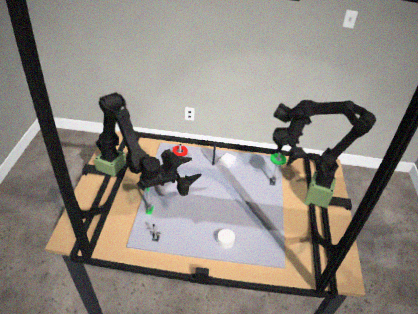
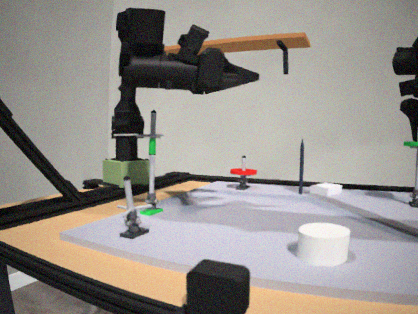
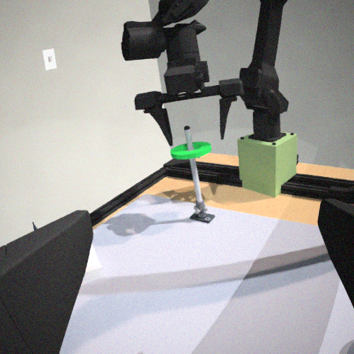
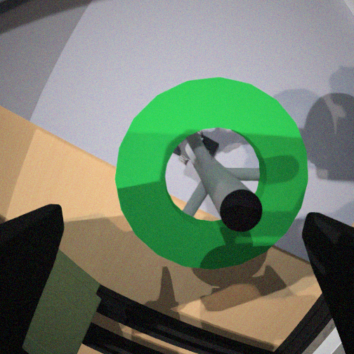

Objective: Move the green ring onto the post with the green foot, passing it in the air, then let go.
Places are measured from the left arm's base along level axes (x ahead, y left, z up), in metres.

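Pixels of known places: left gripper, between the fingertips: (image 1: 196,166) (image 2: 251,79); right gripper, between the fingertips: (image 1: 282,158); left arm's base, origin of its link: (image 1: 109,156) (image 2: 126,159); right arm's base, origin of its link: (image 1: 323,181).
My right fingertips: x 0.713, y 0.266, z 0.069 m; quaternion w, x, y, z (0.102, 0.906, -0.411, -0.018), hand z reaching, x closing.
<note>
For each thing: its top centre in the pictures, then the offset to it from my right fingertips. "*": a spot on its surface instead.
- green ring, centre of its top: (image 1: 278,157) dx -0.018, dy -0.003, dz -0.002 m
- post with the green foot, a spot on its surface: (image 2: 151,212) (image 1: 151,212) * dx -0.417, dy -0.412, dz -0.140 m
- red ring, centre of its top: (image 2: 243,169) (image 1: 180,150) dx -0.463, dy -0.061, dz -0.093 m
- dark spike, centre of its top: (image 2: 302,138) (image 1: 215,142) dx -0.304, dy -0.030, dz -0.004 m
- white block, centre of its top: (image 2: 326,185) (image 1: 227,158) dx -0.252, dy +0.020, dz -0.124 m
- short black-footed post, a spot on its surface: (image 2: 129,200) * dx -0.339, dy -0.514, dz -0.090 m
- white cylinder, centre of its top: (image 2: 324,229) (image 1: 226,236) dx -0.092, dy -0.405, dz -0.109 m
The green ring (image 1: 278,163) (image 2: 410,144) (image 3: 177,152) (image 4: 215,100) sits around a grey, black-footed post at the right, well above its foot. My right gripper (image 1: 285,154) (image 3: 196,142) (image 4: 186,222) is open, pointing down, its fingers on either side of the post's tip and close above the ring, with nothing between them. The post with the green foot (image 1: 149,210) (image 2: 151,212) stands upright at the left; it has a green band and thin crossbars high up. My left gripper (image 1: 195,168) (image 3: 208,218) is open and empty, high above the mat, pointing toward the right arm.
A red ring (image 1: 175,152) (image 2: 236,172) sits on a short post at the back. A dark spike (image 1: 214,155) (image 2: 301,167) stands beside a white block (image 1: 228,160) (image 2: 326,189). A short black-footed post (image 2: 129,200) stands front left; a white cylinder (image 1: 226,239) (image 2: 324,245) stands at the front.
</note>
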